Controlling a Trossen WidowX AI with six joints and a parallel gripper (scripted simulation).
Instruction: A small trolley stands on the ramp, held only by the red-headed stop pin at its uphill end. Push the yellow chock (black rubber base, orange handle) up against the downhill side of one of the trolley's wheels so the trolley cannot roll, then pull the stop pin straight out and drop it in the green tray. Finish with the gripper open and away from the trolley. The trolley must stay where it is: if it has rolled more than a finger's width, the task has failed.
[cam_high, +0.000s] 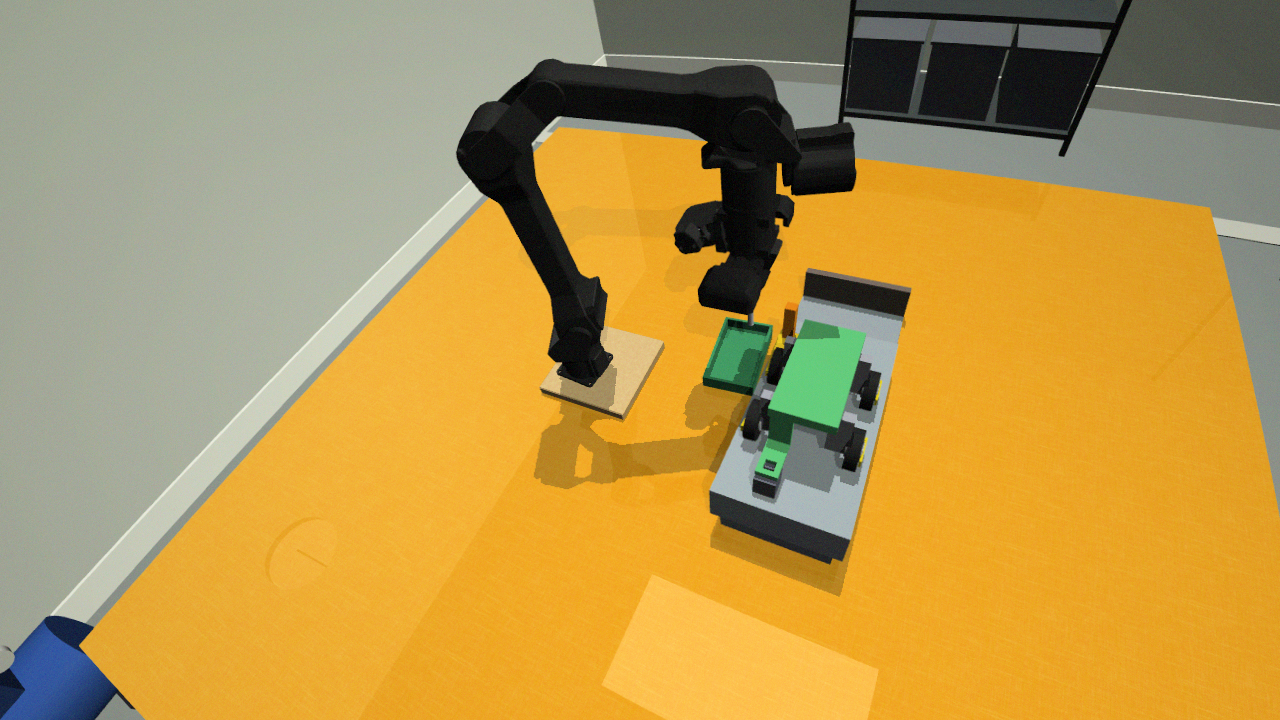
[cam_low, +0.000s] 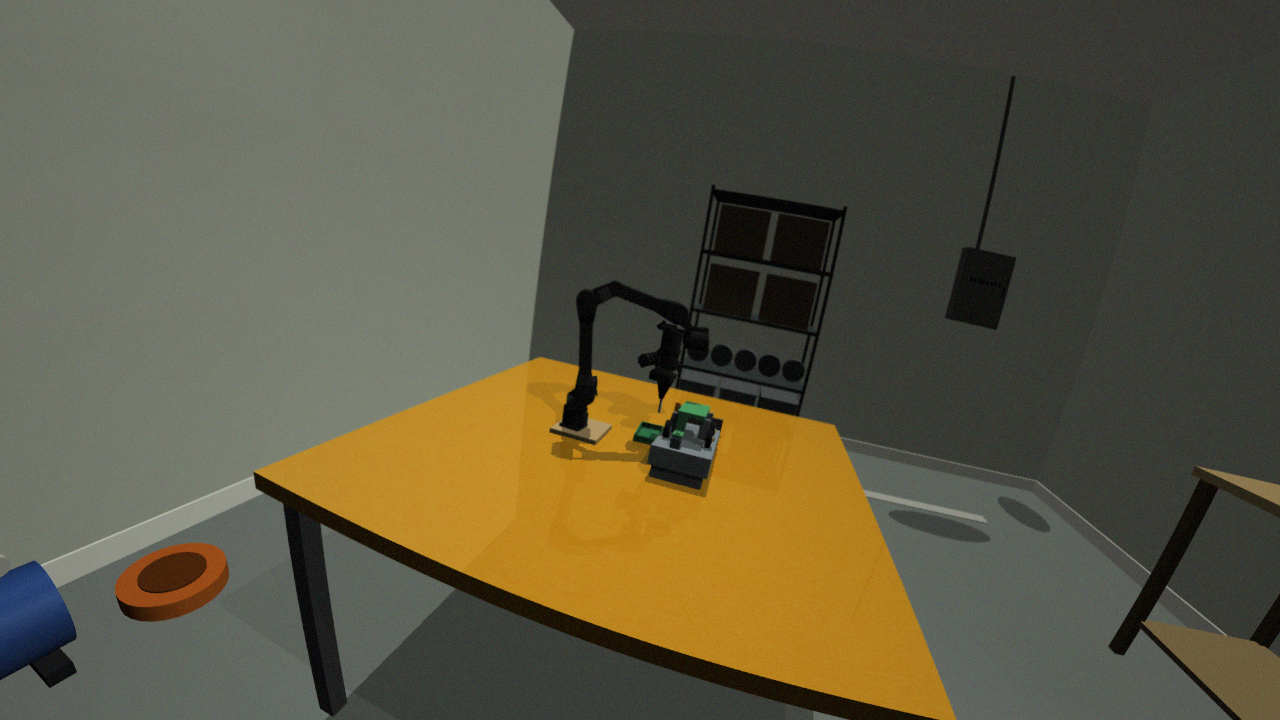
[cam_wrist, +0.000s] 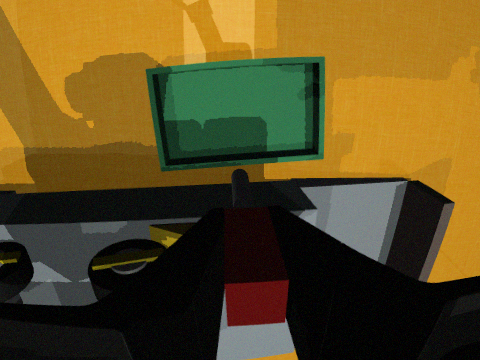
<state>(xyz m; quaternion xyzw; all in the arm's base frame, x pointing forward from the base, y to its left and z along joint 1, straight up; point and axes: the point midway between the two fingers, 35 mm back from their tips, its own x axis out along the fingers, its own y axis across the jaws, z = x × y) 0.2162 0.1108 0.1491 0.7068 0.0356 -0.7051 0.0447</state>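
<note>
Right now my gripper tip is 14 cm above the green tray and 2 cm past it. Round my gripper tip: yellow chock: 5 cm below, 5 cm ahead, 1 cm to the right; red-headed stop pin: right at my gripper tip; green-topped trolley: 12 cm ahead, 10 cm to the right, 2 cm below.
</note>
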